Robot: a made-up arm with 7 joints. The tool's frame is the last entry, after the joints. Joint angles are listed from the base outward.
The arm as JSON. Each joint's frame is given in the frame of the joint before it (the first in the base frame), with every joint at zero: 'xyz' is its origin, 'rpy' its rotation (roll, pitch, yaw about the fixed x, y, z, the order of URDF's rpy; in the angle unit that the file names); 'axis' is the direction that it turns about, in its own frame. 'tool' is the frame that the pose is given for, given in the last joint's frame.
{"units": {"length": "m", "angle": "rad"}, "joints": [
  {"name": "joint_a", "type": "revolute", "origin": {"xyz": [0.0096, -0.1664, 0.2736], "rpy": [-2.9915, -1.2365, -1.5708]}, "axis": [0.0, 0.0, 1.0]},
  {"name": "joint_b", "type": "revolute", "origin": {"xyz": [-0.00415, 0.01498, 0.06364], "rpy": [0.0, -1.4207, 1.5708]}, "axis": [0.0, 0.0, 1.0]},
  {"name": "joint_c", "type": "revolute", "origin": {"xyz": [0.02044, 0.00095, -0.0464], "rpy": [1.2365, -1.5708, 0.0]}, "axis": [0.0, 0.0, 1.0]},
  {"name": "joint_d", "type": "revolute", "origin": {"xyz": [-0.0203, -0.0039, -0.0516], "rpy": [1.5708, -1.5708, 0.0]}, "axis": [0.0, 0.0, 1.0]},
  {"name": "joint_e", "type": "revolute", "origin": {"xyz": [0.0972, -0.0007, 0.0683], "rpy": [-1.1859, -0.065, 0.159]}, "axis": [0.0, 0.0, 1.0]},
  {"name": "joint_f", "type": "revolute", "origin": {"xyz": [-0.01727, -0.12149, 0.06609], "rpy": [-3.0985, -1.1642, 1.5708]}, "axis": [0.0, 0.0, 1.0]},
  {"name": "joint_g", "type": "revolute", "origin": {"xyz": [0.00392, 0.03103, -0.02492], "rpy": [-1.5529, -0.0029, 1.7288]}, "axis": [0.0, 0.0, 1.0]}
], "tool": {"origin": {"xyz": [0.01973, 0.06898, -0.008], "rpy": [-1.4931, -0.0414, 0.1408]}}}
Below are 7 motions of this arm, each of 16 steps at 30 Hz.
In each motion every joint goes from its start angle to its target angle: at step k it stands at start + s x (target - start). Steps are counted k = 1, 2, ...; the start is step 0. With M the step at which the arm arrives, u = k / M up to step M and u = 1 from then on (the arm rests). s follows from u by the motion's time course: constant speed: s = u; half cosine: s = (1 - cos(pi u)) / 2; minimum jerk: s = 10 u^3 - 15 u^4 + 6 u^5.
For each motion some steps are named. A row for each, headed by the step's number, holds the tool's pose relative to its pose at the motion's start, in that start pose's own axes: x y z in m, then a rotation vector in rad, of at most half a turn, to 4 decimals.
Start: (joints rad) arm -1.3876 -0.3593 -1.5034 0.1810 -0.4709 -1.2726 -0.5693
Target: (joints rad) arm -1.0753 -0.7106 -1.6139 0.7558 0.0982 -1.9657 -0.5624
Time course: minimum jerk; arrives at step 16
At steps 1, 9, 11, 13, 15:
1: 0.0001 0.0003 0.0000 -0.0010 0.0006 0.0041
9: 0.0042 0.0929 -0.0010 -0.2523 0.2429 1.1387
11: 0.0036 0.1195 -0.0051 -0.3053 0.3642 1.5143
13: 0.0040 0.1355 -0.0084 -0.3238 0.4535 1.7545
15: 0.0044 0.1411 -0.0097 -0.3268 0.4873 1.8393

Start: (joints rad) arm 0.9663 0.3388 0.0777 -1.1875 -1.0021 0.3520 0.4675
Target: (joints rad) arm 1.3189 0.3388 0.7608 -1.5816 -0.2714 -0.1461 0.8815
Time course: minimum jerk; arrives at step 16
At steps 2, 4, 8, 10, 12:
2: 0.0026 0.0017 -0.0036 -0.0043 0.0126 0.0124
4: 0.0152 0.0107 -0.0245 -0.0235 0.0835 0.0799
8: 0.0417 0.0449 -0.1358 -0.0260 0.4473 0.3707
10: 0.0320 0.0584 -0.2034 0.0214 0.6788 0.5072
12: 0.0126 0.0649 -0.2533 0.0717 0.8654 0.5897

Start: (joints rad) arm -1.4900 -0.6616 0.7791 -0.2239 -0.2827 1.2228 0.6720
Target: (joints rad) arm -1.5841 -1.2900 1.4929 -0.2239 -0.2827 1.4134 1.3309
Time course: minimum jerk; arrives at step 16
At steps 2, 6, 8, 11, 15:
2: 0.0014 0.0022 -0.0026 -0.0150 -0.0016 -0.0043
6: 0.0213 0.0302 -0.0493 -0.2648 -0.0305 -0.0624
8: 0.0348 0.0417 -0.0941 -0.4918 -0.0573 -0.0932
11: 0.0467 0.0368 -0.1580 -0.8254 -0.0893 -0.1033
15: 0.0493 0.0237 -0.1902 -1.0128 -0.0997 -0.0915

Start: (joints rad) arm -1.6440 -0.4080 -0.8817 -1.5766 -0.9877 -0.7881 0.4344
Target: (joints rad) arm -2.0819 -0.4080 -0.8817 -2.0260 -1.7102 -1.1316 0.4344
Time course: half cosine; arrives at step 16
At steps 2, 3, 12, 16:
2: -0.0009 0.0069 -0.0029 -0.0291 -0.0006 0.0166
3: -0.0023 0.0152 -0.0067 -0.0643 -0.0009 0.0380
12: -0.0671 0.1338 -0.1110 -0.6159 0.0465 0.5746
16: -0.0899 0.1455 -0.1355 -0.7082 0.0653 0.7099

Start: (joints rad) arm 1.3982 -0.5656 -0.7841 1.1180 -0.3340 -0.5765 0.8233
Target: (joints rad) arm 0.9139 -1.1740 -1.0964 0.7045 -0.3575 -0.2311 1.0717
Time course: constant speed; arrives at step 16
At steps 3, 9, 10, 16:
3: 0.0016 -0.0381 0.0145 -0.0394 -0.0670 -0.1577
9: -0.0087 -0.1048 0.0403 -0.1106 -0.1729 -0.4327
10: -0.0116 -0.1144 0.0441 -0.1214 -0.1876 -0.4729
16: -0.0341 -0.1630 0.0652 -0.1812 -0.2655 -0.6786

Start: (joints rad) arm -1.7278 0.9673 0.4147 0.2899 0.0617 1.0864 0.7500
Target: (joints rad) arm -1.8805 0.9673 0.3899 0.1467 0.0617 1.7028 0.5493
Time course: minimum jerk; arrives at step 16
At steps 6, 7, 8, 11, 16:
6: 0.0019 0.0055 -0.0056 -0.1947 0.0049 -0.1475
7: 0.0027 0.0070 -0.0077 -0.2684 0.0055 -0.2098
8: 0.0034 0.0081 -0.0097 -0.3448 0.0050 -0.2786
11: 0.0051 0.0091 -0.0141 -0.5432 -0.0022 -0.4807
16: 0.0054 0.0085 -0.0156 -0.6463 -0.0108 -0.6020

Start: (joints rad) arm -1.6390 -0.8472 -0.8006 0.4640 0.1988 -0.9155 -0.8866
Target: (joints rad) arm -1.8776 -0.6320 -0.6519 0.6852 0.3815 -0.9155 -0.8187
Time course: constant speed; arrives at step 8
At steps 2, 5, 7, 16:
2: -0.0246 -0.0020 -0.0039 -0.0065 -0.0732 0.0442
5: -0.0600 -0.0037 -0.0127 -0.0238 -0.1796 0.1012
7: -0.0825 -0.0039 -0.0203 -0.0395 -0.2477 0.1325
16: -0.0934 -0.0037 -0.0246 -0.0485 -0.2807 0.1460

